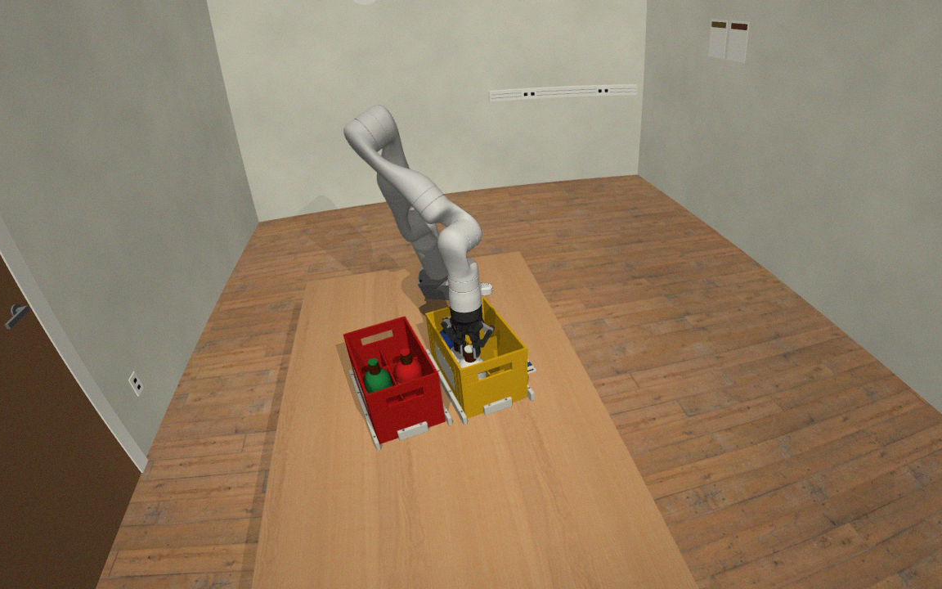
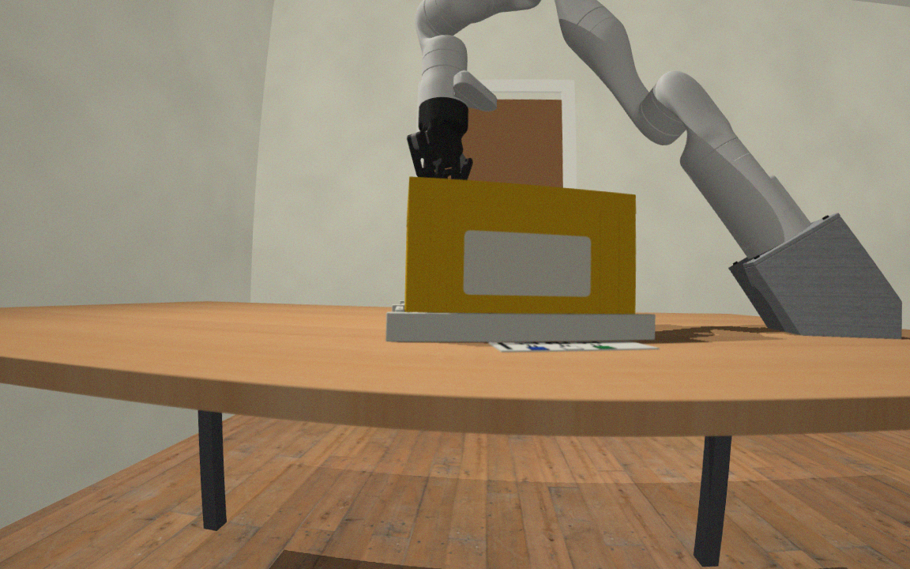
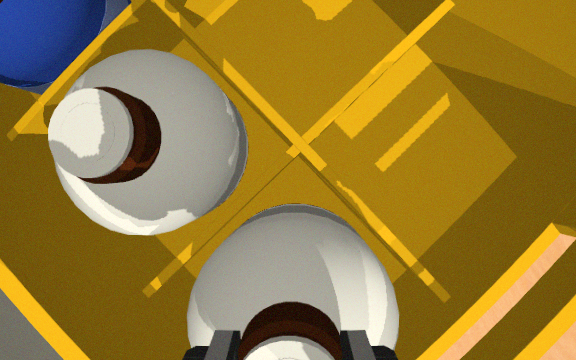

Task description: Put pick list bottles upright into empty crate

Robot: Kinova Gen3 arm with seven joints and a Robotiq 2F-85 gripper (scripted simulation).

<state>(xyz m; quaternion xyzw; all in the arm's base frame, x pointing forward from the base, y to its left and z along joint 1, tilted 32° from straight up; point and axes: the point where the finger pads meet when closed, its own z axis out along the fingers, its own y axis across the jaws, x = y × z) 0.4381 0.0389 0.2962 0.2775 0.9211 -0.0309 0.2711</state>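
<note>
The yellow crate is 100 mm below my hand, 90 mm behind it and 40 mm to the left of it. Also, from my hand: red bottle 160 mm to the right, 100 mm below, 80 mm behind; red crate 200 mm to the right, 100 mm below, 80 mm behind; blue bottle 170 mm behind, 100 mm below, 20 mm to the right.
</note>
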